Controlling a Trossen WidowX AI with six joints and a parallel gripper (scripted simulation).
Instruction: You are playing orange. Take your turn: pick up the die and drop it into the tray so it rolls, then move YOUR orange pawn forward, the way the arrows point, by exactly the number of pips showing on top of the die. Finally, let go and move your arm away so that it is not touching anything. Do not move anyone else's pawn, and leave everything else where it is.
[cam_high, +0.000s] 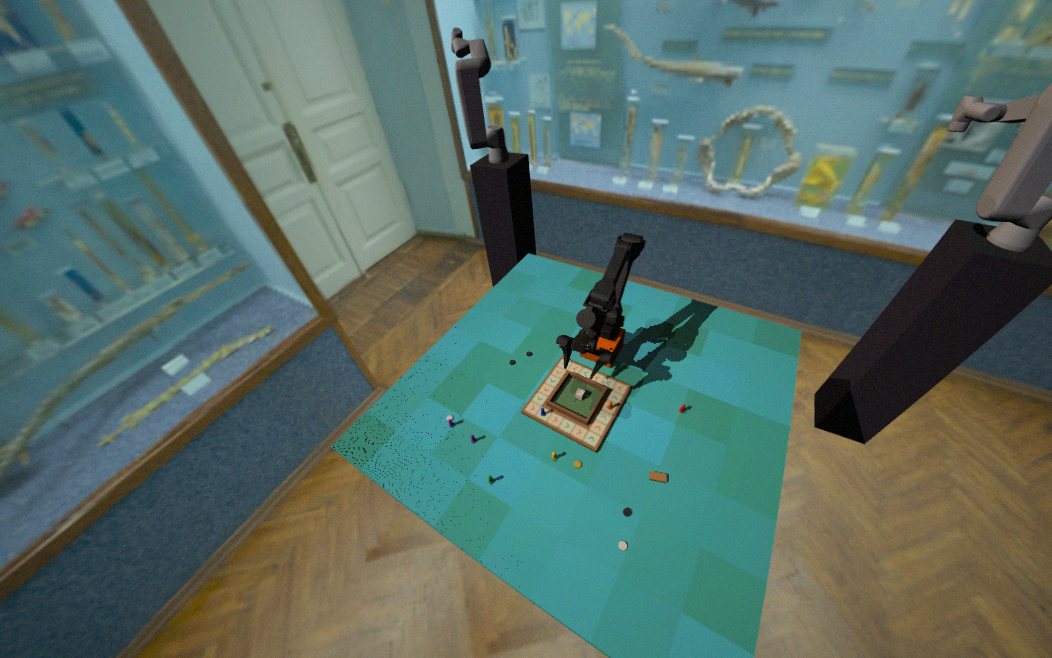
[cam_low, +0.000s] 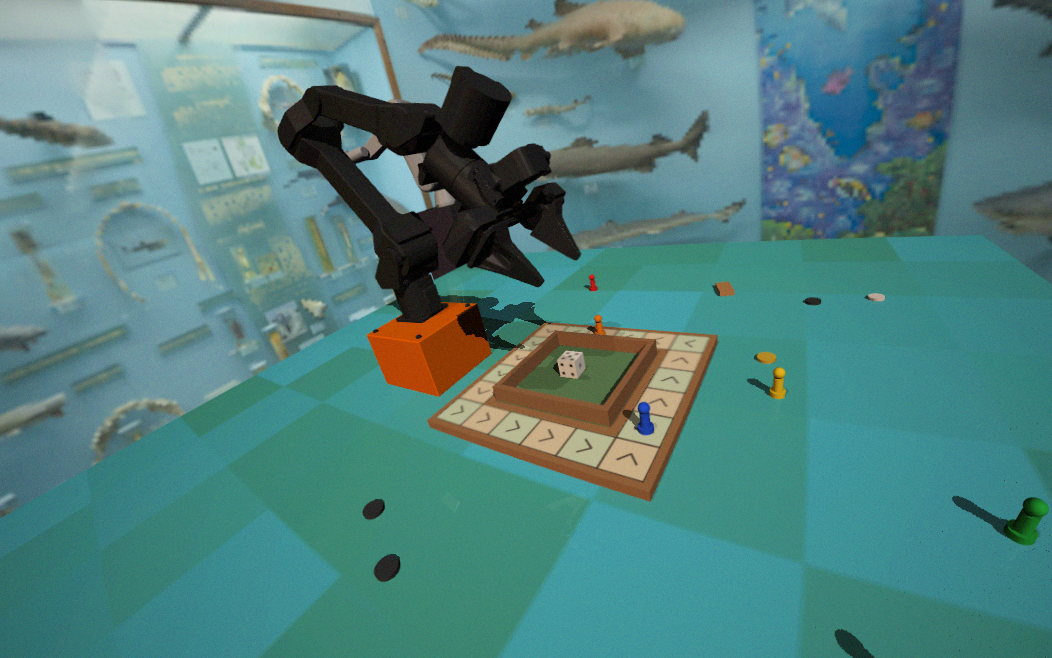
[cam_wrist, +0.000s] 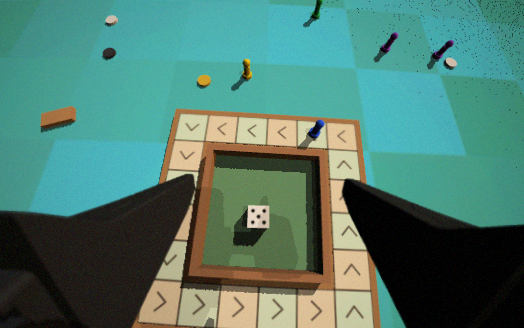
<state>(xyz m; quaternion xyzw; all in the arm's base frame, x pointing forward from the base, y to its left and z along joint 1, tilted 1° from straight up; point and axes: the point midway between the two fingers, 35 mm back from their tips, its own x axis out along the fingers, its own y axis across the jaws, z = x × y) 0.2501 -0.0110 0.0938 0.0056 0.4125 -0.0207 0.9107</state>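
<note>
The orange pawn lies 2 cm behind my gripper tip, 11 cm to the left of it and 13 cm below it. The rest, counted from my gripper tip: white die (1 cm behind, 1 cm to the left, 13 cm below); then yellow pawn (22 cm ahead, 2 cm to the left, 14 cm below); then blue pawn (10 cm ahead, 8 cm to the right, 13 cm below).
</note>
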